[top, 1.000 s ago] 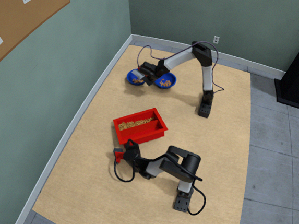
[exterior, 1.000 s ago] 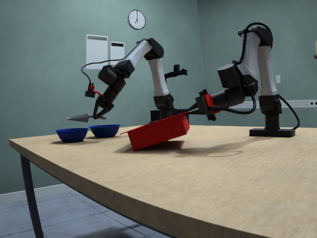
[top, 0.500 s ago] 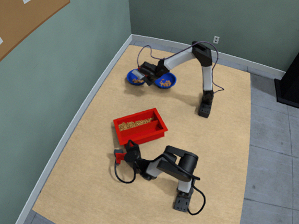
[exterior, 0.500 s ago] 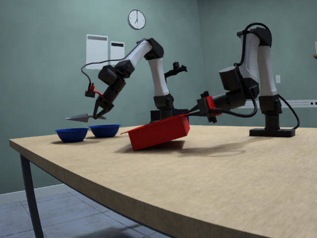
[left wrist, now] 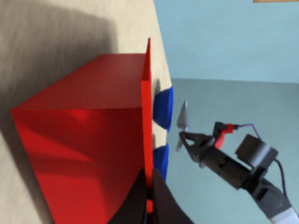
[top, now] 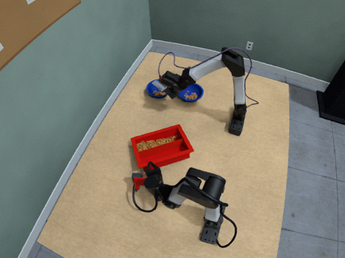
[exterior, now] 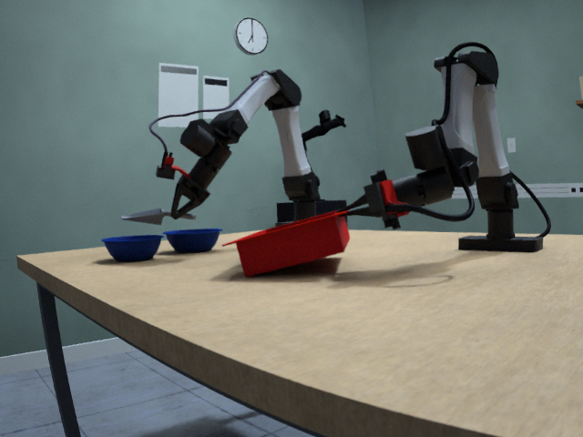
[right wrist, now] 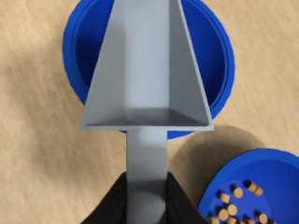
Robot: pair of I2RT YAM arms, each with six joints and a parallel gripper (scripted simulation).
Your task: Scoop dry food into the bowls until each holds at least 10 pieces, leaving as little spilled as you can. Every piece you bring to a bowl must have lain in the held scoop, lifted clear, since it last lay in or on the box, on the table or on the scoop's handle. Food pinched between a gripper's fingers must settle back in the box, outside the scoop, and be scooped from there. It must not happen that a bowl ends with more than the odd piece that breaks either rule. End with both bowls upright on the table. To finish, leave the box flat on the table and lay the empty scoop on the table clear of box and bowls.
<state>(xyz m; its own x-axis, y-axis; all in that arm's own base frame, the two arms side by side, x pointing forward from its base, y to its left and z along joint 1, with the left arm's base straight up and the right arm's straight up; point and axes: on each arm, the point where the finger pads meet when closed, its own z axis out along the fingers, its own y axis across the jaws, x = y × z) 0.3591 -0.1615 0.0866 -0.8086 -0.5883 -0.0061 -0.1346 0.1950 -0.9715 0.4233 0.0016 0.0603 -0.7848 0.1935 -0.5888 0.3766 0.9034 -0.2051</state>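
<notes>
Right now the grey scoop is 40 mm ahead of my right hand and 20 mm to the right of it. The rest, counted from my right hand: red box (70 mm behind, 340 mm to the left, 40 mm below).
</notes>
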